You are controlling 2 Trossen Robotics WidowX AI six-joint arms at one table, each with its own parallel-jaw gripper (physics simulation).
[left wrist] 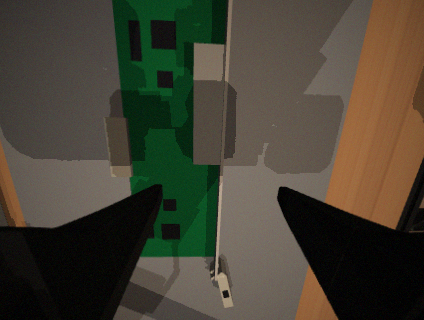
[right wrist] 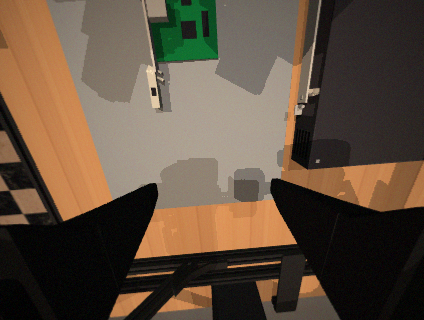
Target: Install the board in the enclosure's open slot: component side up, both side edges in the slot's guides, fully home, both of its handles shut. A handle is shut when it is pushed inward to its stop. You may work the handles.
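Frame: origin at the left arm's base, x ahead, y left, z up, level; metres.
Seen in the pictures: left gripper, fingertip midpoint: (left wrist: 220, 191); right gripper, fingertip midpoint: (right wrist: 214, 186).
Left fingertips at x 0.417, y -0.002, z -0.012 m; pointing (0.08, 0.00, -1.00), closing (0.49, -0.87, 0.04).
A point is followed by its place in that frame.
The green board (left wrist: 165, 110) {z -0.051, x 0.443, y 0.063 m} (right wrist: 192, 45) {z -0.051, x 0.502, y 0.098 m} lies flat on the grey mat, component side up, with a thin pale front plate along one long edge. A pale handle (left wrist: 225, 291) {z -0.036, x 0.314, y -0.076 m} (right wrist: 153, 91) {z -0.036, x 0.574, y 0.075 m} sticks out at an end of that plate in each view. My left gripper (left wrist: 220, 191) {z -0.012, x 0.417, y -0.002 m} is open above the board; its left finger overlaps the board in view, its right finger is over the mat beyond the plate. My right gripper (right wrist: 214, 186) {z 0.092, x 0.607, y 0.169 m} is open over the mat's edge, apart from the board. The dark enclosure (right wrist: 370, 90) {z -0.007, x 0.461, y 0.315 m} stands at the right in the right wrist view; its open slot cannot be made out.
The grey mat (left wrist: 280, 220) {z -0.055, x 0.405, y -0.091 m} (right wrist: 200, 130) {z -0.055, x 0.598, y 0.152 m} lies on the wooden table (left wrist: 360, 110) {z -0.057, x 0.535, y -0.088 m} (right wrist: 200, 227) {z -0.057, x 0.773, y 0.229 m}. A black rail (right wrist: 210, 257) {z -0.049, x 0.830, y 0.277 m} runs along the table's edge in the right wrist view, with a checkered surface (right wrist: 15, 175) at the far left.
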